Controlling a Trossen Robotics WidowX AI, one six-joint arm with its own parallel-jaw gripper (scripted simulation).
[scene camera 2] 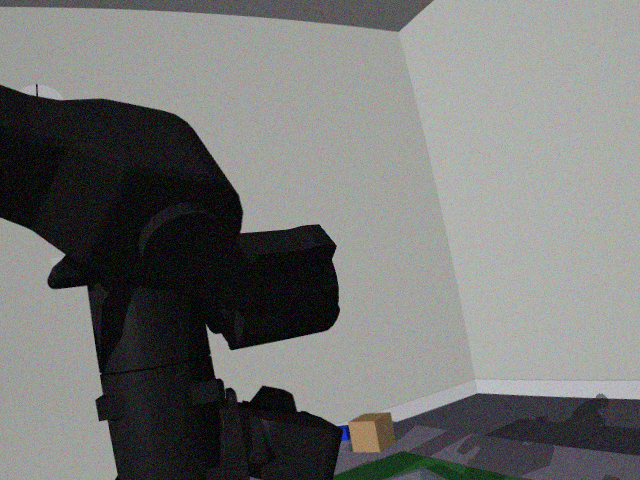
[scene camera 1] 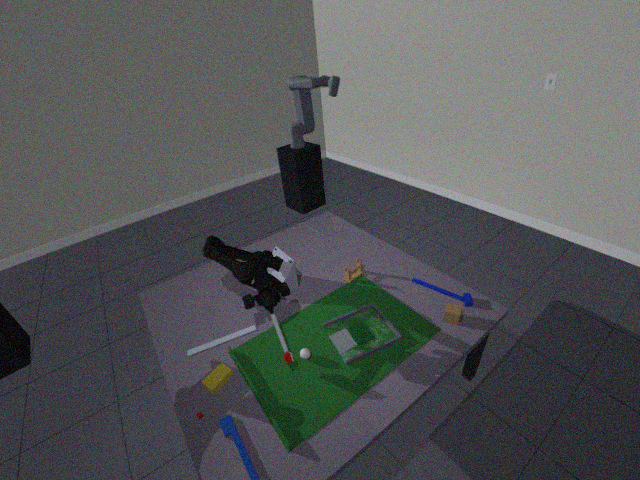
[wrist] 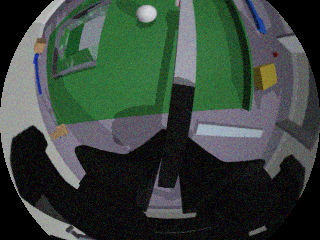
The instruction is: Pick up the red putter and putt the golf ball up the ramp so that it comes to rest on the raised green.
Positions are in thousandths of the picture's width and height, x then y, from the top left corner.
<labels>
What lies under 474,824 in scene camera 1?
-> A green mat.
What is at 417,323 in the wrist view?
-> A green mat.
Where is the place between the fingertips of the gripper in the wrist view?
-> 533,556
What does the gripper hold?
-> A red putter.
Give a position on a tan cube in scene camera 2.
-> At 585,901
</labels>
